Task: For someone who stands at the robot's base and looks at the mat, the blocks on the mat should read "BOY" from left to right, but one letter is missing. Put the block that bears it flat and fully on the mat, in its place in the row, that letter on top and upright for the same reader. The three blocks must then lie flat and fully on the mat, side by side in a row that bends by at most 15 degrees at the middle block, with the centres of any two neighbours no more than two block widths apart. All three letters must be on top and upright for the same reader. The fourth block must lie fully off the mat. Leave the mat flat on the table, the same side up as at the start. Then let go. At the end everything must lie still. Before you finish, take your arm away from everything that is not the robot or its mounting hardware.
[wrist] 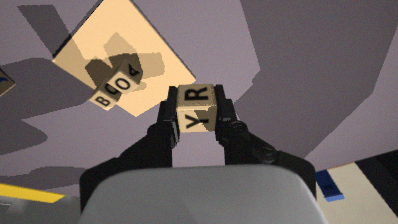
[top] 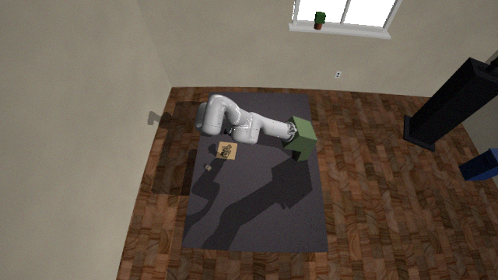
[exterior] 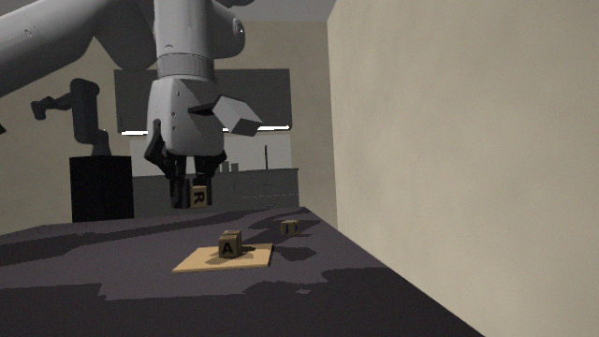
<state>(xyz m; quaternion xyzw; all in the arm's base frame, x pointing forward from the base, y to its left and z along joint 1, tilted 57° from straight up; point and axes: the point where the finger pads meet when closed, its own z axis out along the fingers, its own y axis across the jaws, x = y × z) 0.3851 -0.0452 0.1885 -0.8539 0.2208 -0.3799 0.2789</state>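
The tan mat is 12 cm below my hand and 10 cm to the left of it.
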